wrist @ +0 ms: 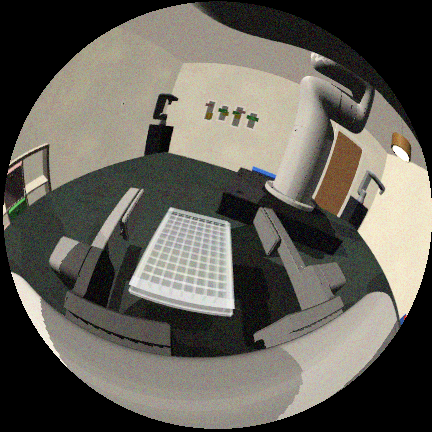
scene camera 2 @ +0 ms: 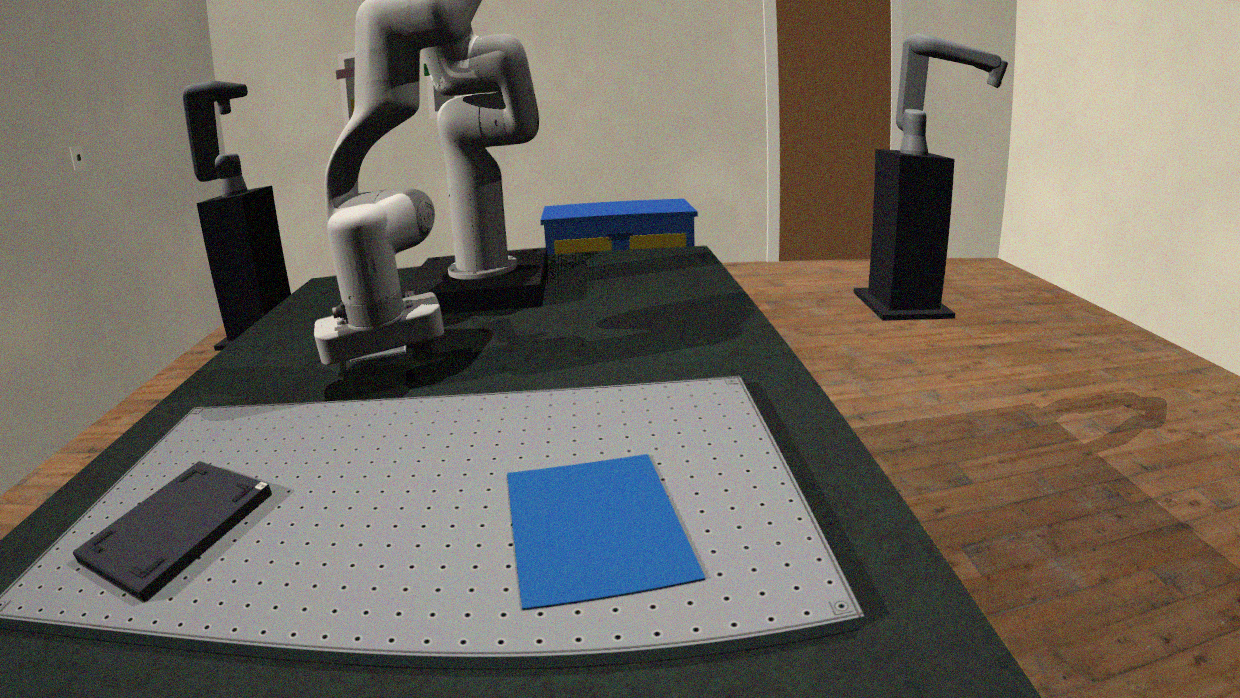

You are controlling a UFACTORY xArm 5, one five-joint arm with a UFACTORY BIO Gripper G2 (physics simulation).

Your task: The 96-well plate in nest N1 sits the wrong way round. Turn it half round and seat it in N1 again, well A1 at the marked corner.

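The clear 96-well plate [wrist: 187,257] lies flat on the dark table top between my fingers in the wrist view, its long sides running away from the camera. Small dark marks line its far short end; I cannot tell which corner is A1. My gripper [scene camera 2: 379,362] [wrist: 200,221] is partly open, low over the table behind the perforated board. A gap shows between each finger and the plate. In the scene view I cannot make out the plate under the gripper. A dark nest [scene camera 2: 173,528] with a white mark at one corner sits empty on the board; its label is not readable.
The light perforated board [scene camera 2: 390,606] carries the nest at left and a flat blue sheet [scene camera 2: 603,530] right of centre. The arm's black base [scene camera 2: 498,290] [wrist: 242,202] stands on the dark table [scene camera 2: 659,346] behind the gripper. A blue cabinet [scene camera 2: 617,212] stands beyond the table.
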